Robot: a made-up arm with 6 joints.
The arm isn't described. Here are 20 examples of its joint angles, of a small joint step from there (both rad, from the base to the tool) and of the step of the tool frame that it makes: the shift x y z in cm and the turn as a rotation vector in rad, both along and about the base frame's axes.
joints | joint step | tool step
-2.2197 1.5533 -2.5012 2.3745 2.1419 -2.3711 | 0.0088 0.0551 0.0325 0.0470 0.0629 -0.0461 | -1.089 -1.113 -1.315 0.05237 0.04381 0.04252
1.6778 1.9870 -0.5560 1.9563 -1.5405 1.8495 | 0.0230 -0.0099 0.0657 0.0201 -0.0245 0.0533 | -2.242 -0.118 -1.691 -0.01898 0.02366 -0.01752
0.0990 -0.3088 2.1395 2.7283 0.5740 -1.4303 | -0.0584 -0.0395 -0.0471 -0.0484 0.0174 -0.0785 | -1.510 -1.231 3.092 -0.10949 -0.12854 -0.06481
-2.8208 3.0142 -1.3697 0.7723 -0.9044 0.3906 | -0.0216 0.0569 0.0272 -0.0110 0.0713 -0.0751 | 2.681 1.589 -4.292 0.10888 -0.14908 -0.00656
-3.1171 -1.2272 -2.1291 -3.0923 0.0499 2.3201 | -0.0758 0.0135 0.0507 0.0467 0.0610 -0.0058 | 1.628 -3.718 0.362 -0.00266 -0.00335 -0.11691
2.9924 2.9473 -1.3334 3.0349 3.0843 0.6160 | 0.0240 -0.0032 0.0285 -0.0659 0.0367 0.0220 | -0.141 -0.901 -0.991 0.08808 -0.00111 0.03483
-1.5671 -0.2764 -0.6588 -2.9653 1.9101 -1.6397 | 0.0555 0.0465 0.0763 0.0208 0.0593 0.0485 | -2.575 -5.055 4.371 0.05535 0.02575 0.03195
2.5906 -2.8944 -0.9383 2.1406 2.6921 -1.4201 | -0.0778 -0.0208 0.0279 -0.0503 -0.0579 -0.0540 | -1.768 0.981 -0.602 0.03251 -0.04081 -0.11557
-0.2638 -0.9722 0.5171 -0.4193 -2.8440 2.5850 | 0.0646 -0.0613 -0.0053 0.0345 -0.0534 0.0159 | -4.508 -3.714 -4.155 -0.05628 -0.10395 0.06981
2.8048 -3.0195 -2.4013 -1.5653 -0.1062 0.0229 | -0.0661 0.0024 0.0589 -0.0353 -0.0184 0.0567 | -1.280 2.303 -2.226 -0.02916 -0.06168 -0.03862
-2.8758 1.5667 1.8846 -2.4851 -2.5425 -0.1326 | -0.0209 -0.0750 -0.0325 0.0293 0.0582 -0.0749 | -2.596 0.000 3.205 -0.02192 0.18073 -0.10748
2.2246 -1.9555 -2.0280 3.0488 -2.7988 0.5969 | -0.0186 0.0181 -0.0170 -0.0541 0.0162 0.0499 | -0.201 -0.650 0.908 0.06488 -0.05797 0.03744
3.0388 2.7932 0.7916 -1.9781 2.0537 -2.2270 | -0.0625 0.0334 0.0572 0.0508 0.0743 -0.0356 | 5.000 -0.321 1.210 0.09010 -0.10451 -0.08510
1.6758 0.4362 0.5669 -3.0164 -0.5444 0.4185 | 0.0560 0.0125 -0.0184 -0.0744 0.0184 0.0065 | -3.395 -0.148 0.052 0.03105 -0.05158 0.01467
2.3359 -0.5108 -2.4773 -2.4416 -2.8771 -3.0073 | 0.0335 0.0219 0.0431 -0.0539 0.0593 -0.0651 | 1.624 -0.181 1.059 0.01157 -0.02143 0.02932
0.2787 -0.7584 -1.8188 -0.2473 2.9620 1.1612 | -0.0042 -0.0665 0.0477 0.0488 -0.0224 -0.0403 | -2.690 -0.458 -3.180 -0.02402 -0.04730 -0.08584
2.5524 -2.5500 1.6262 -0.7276 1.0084 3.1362 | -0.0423 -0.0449 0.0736 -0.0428 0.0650 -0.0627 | -4.219 0.296 -1.030 -0.11536 -0.05740 -0.08435
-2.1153 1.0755 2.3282 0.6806 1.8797 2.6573 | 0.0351 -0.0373 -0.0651 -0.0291 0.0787 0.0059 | -0.007 -2.123 1.302 -0.05708 -0.02440 0.05623
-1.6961 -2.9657 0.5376 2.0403 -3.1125 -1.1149 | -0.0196 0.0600 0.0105 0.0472 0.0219 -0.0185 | 1.112 4.958 2.139 0.06430 0.02187 -0.08109
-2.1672 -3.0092 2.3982 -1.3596 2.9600 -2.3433 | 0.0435 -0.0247 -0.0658 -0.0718 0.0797 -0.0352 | 0.115 0.729 -1.879 -0.10582 -0.03158 0.06157
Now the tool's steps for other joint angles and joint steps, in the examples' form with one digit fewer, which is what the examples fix.
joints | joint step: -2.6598 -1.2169 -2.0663 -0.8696 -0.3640 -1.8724 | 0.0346 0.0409 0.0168 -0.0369 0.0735 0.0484
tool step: 1.04 3.10 1.70 0.0959 -0.0800 0.0203
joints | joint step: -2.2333 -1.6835 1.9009 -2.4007 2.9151 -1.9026 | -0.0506 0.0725 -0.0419 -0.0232 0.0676 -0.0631
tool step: 1.94 -2.96 4.16 -0.0481 -0.0401 -0.0253
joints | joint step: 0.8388 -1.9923 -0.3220 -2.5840 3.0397 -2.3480 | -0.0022 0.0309 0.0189 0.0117 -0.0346 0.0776
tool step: -1.01 -1.15 2.53 -0.0106 0.0990 0.0211
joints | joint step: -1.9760 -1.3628 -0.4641 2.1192 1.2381 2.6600 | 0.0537 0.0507 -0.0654 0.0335 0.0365 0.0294
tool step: -5.20 1.33 2.33 0.0009 0.0310 -0.0016
